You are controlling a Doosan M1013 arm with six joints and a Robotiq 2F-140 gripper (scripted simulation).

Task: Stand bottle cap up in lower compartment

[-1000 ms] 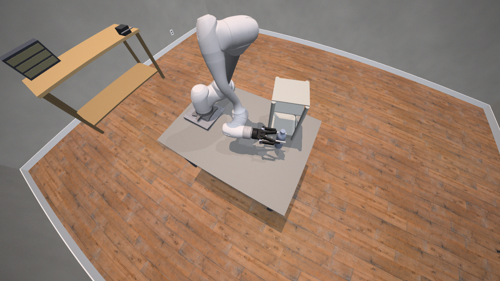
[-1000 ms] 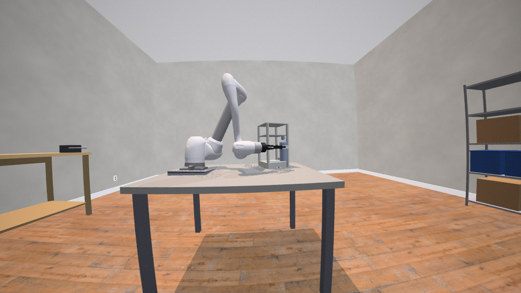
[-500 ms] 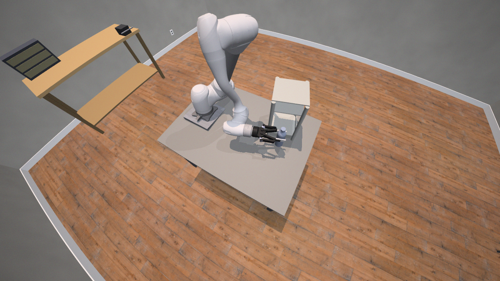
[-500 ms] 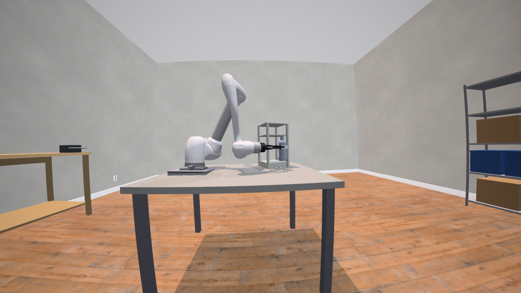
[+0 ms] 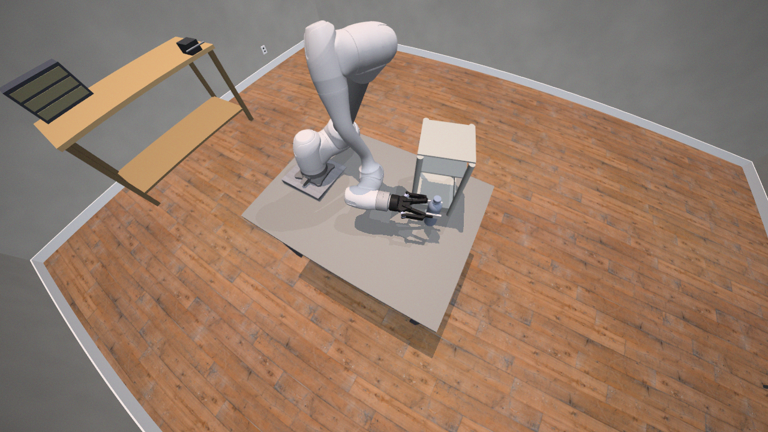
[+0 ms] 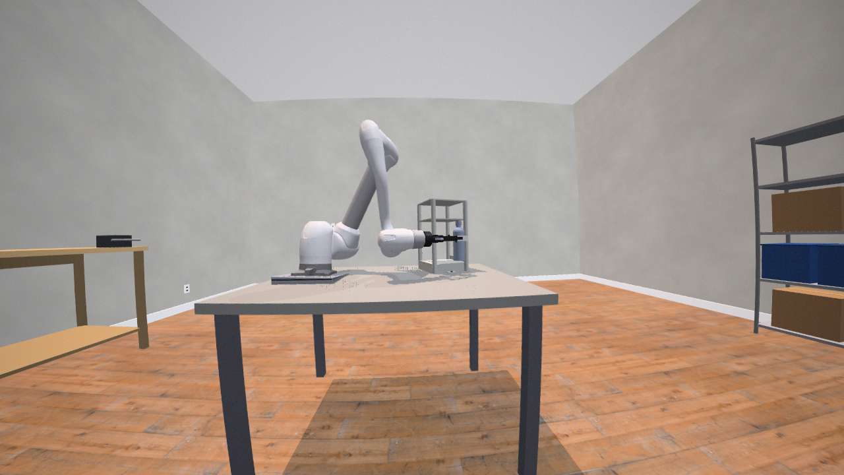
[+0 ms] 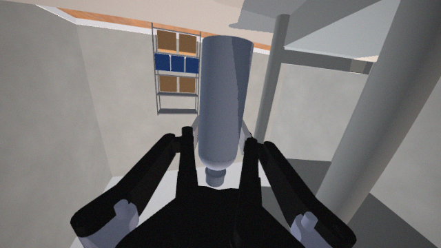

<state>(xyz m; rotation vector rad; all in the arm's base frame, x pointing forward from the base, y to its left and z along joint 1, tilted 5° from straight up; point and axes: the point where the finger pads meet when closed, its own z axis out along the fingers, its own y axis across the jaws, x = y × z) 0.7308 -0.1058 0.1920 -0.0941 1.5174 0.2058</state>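
The shelving unit lies 4 cm behind my hand, 21 cm to the left of it and 1 cm above it.
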